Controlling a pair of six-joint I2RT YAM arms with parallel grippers.
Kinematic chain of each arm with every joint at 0, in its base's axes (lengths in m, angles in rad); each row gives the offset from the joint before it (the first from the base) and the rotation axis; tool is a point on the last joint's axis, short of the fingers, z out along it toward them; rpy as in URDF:
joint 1: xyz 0 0 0.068 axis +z
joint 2: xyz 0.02 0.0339 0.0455 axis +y
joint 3: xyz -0.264 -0.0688 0 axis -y
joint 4: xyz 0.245 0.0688 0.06 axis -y
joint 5: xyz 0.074 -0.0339 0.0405 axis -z
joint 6: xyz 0.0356 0 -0.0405 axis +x
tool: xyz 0 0 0 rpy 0 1.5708 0
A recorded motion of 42 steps. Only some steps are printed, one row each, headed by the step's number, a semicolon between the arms.
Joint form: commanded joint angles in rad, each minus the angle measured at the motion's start. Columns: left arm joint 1, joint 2, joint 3, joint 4, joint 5, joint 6; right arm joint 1, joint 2, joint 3, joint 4, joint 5, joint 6.
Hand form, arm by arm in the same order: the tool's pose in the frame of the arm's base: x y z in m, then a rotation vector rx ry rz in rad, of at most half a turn. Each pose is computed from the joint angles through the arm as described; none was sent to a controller.
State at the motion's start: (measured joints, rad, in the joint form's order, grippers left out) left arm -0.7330 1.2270 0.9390 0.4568 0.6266 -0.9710; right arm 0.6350 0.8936 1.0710 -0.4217 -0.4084 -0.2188
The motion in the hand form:
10: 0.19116 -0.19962 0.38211 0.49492 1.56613 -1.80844; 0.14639 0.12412 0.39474 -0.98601 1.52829 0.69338
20: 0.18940 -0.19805 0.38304 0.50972 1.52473 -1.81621; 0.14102 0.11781 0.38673 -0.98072 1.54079 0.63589
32: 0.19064 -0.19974 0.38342 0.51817 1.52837 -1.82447; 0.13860 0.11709 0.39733 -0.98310 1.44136 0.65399
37: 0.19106 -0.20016 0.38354 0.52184 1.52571 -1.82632; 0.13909 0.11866 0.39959 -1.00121 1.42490 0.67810
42: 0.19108 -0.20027 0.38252 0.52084 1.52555 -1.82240; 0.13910 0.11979 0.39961 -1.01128 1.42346 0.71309
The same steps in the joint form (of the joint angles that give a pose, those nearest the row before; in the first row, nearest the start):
10: 0.0067 -0.0244 0.0074 0.0612 0.0497 -0.0026; -0.0073 0.0011 -0.0180 0.0501 -0.0105 0.0402
20: 0.0072 -0.0290 -0.0063 0.1083 0.0553 -0.0062; -0.0107 -0.0394 -0.0570 0.0354 0.0300 0.0119
32: 0.0066 -0.0198 0.0014 0.1092 0.0653 -0.0102; -0.0125 -0.0499 -0.0526 0.1049 -0.0051 0.0040
37: 0.0068 -0.0167 0.0029 0.1135 0.0683 -0.0107; -0.0122 -0.0412 -0.0432 0.1094 -0.0341 0.0038
42: 0.0063 -0.0167 -0.0006 0.1153 0.0652 -0.0071; -0.0122 -0.0369 -0.0417 0.1108 -0.0629 0.0183

